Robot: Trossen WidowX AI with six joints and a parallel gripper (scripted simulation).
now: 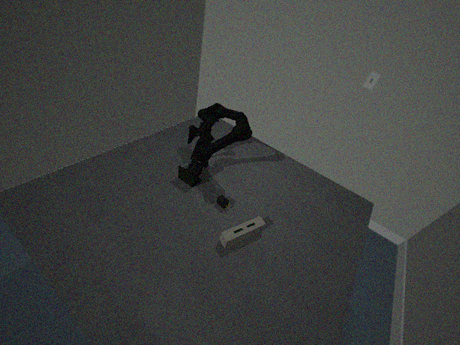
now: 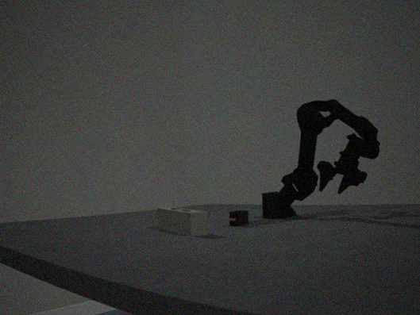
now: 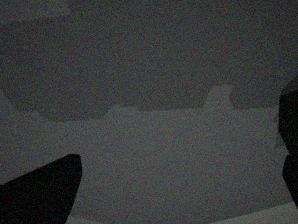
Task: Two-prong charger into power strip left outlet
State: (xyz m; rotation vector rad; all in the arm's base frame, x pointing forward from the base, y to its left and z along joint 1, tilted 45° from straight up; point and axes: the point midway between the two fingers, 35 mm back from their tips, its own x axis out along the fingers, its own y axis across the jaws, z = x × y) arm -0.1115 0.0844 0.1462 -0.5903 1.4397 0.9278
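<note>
Right now my gripper tip is 350 mm short of the charger, 190 mm to the left of it and 50 mm above it.
</note>
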